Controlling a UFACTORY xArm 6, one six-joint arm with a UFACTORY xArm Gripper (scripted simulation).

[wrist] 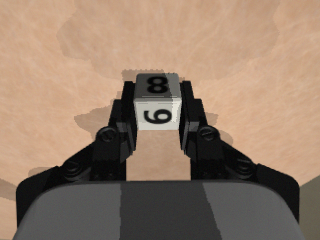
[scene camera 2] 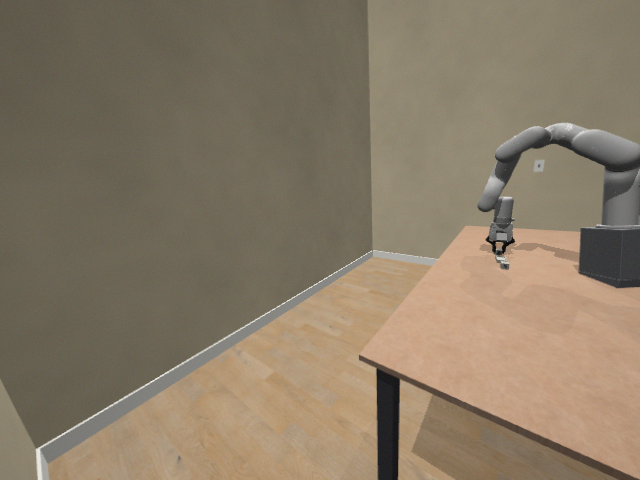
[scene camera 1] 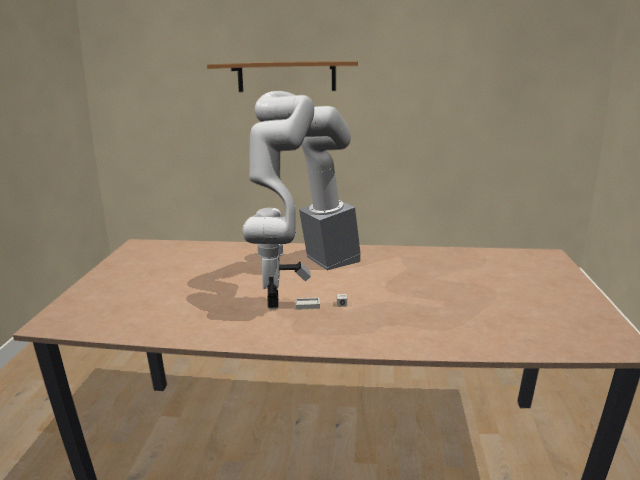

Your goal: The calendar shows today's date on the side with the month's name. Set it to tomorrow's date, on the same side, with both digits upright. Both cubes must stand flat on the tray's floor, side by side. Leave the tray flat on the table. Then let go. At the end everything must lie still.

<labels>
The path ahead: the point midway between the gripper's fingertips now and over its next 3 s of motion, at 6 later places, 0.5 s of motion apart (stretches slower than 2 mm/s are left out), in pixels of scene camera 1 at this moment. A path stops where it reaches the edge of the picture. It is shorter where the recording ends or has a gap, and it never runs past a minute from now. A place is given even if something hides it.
My gripper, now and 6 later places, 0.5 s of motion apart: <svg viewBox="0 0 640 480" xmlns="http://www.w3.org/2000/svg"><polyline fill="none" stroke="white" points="273,304 273,302 272,287 271,276 278,276 301,277 324,277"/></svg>
</labels>
